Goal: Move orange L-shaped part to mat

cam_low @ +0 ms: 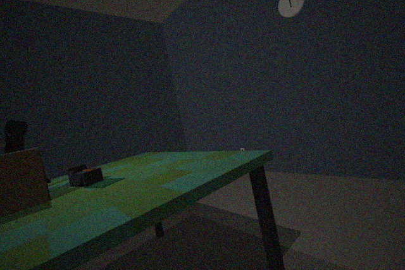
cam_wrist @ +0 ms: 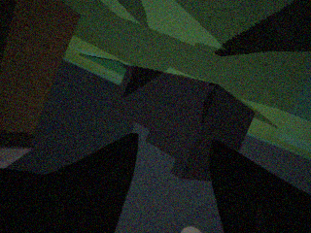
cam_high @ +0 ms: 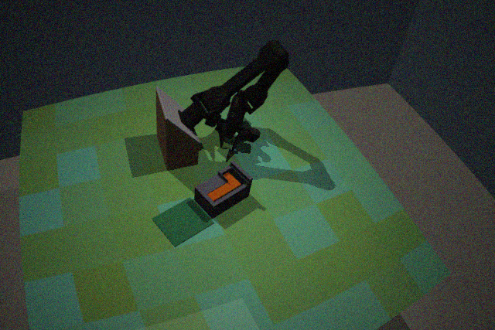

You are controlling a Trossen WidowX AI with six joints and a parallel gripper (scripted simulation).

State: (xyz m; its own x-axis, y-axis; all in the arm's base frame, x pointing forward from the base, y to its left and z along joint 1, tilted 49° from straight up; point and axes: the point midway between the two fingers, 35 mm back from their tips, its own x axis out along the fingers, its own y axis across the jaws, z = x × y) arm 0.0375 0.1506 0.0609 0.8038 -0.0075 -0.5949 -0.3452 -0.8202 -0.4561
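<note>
Now: gripper tip 150 mm short of the orange L-shaped part and 50 mm to the left of it.
</note>
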